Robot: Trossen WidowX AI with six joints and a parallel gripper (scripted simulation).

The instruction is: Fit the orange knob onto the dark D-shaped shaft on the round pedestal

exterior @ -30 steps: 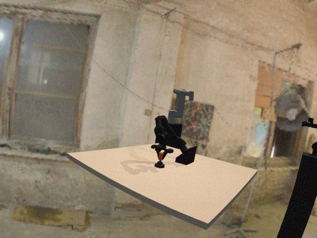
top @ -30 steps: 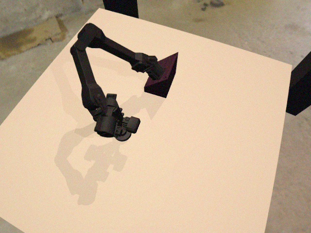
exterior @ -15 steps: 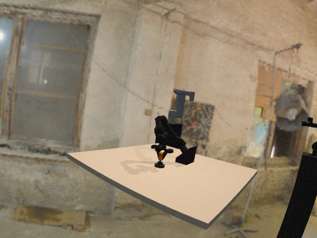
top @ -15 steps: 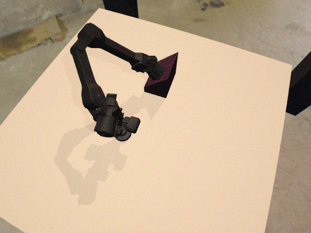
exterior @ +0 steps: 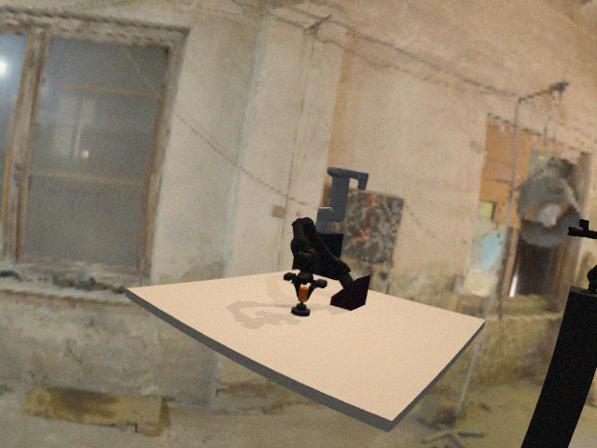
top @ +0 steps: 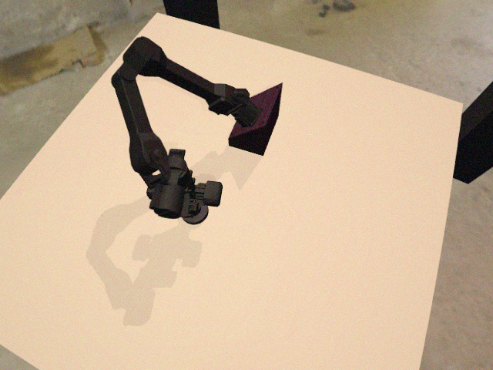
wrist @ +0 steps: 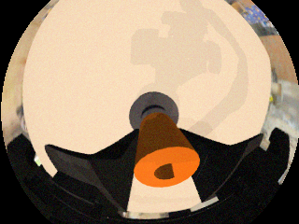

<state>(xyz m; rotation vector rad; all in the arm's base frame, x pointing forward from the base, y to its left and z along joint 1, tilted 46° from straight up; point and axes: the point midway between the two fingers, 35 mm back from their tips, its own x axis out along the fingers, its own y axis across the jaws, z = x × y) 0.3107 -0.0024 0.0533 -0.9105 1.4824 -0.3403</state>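
Now: gripper tip 2 cm below the orange knob. The rest, counted from my gripper tip: round pedestal: 4 cm below.
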